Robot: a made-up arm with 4 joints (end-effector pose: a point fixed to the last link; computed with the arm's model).
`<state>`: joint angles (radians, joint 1 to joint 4).
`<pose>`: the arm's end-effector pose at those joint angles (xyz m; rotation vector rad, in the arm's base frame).
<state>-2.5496 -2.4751 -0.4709 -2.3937</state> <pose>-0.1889 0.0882 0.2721 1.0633 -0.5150 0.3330</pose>
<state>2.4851 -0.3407 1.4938 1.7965</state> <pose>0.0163 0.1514 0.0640 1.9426 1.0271 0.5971</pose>
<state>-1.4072 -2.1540 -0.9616 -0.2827</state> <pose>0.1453 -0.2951 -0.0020 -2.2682 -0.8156 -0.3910</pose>
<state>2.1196 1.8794 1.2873 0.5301</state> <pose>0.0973 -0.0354 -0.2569 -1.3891 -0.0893 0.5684</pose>
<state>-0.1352 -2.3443 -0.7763 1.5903</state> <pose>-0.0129 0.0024 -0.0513 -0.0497 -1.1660 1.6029</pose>
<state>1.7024 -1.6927 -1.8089 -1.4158</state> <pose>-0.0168 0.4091 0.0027 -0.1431 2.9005 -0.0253</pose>
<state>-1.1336 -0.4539 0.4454 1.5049</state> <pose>0.0250 -0.1274 0.0896 0.9777 -1.4834 -0.8518</pose>
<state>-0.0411 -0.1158 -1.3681 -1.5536</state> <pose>0.1262 -0.0306 -0.3650 -1.3773 -1.1018 0.9711</pose>
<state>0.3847 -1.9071 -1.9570 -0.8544</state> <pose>0.4019 0.0686 -0.0380 1.9024 2.2921 -0.7580</pose>
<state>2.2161 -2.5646 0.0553 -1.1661</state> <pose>-0.1100 0.1301 0.3164 1.5173 -1.1067 -0.0302</pose>
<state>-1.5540 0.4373 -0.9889 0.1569</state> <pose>0.0987 0.1367 -0.0806 0.5760 0.0873 -0.5682</pose>
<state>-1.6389 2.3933 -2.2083 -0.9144</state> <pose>-0.1145 0.0893 0.2947 1.4008 -0.7437 -0.1111</pose>
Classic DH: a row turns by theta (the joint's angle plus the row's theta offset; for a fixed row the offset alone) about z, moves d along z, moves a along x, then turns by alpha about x. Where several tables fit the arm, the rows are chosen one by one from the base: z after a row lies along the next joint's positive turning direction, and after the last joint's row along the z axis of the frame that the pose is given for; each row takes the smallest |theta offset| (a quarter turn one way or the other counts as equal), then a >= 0, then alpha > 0; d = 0 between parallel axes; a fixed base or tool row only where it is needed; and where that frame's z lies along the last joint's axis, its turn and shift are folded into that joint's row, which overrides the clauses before.
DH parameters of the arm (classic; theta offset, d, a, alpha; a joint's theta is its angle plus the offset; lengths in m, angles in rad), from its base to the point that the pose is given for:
joint 1: 0 -0.0203 0.0558 -1.5708
joint 2: 0 -0.0788 0.0304 -1.5708
joint 3: -1.5708 0.1399 0.0351 -1.5708
joint 4: 0 0.0525 0.2103 -1.5708
tool (fixed): -1.5708 -0.0288 0 0

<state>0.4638 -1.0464 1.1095 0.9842</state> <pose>0.1507 0.0221 0.1719 1.6519 -1.0405 -0.1782</pose>
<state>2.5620 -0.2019 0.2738 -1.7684</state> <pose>-0.0934 0.2119 -0.3395 -0.6652 -1.8503 1.4648</pose>
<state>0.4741 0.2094 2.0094 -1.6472</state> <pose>0.0406 -0.1165 -0.3600 -1.4886 1.3312 -1.1175</pose>
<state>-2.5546 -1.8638 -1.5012 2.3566</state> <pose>-0.0109 0.0323 0.0930 0.4210 -0.2966 -0.9268</pose>
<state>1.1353 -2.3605 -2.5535 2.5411</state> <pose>-0.0407 0.0357 0.0161 -0.6556 0.3382 1.8476</pose>
